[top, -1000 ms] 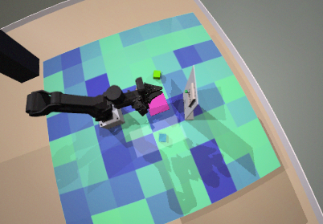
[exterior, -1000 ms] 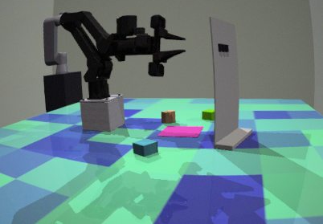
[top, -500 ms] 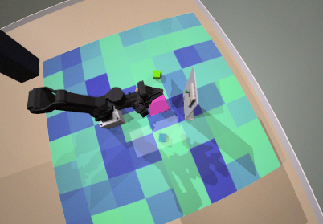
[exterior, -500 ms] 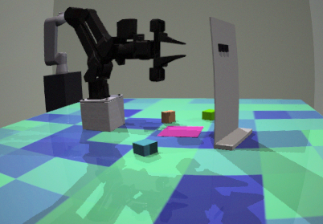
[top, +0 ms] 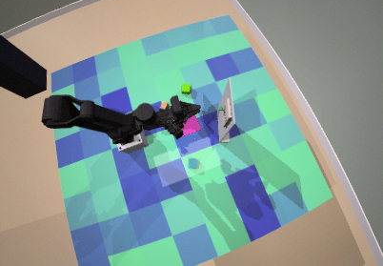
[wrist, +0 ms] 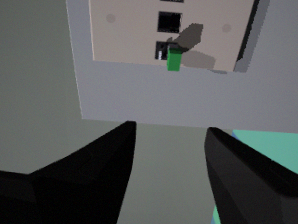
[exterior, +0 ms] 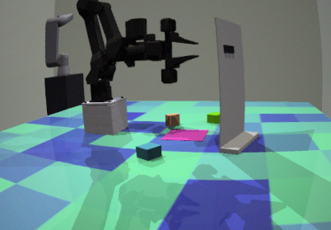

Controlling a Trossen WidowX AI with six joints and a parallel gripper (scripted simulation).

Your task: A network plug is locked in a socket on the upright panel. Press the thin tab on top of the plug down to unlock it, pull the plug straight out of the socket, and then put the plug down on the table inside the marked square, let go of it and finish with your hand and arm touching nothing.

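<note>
Now: gripper tip 8 cm short of the network plug and 3 cm to the left of it. From my gripper tip the other things lie so: grey upright panel 10 cm below, 10 cm ahead, 5 cm to the right; then magenta marked square 25 cm below, 5 cm behind, 4 cm to the left.
</note>
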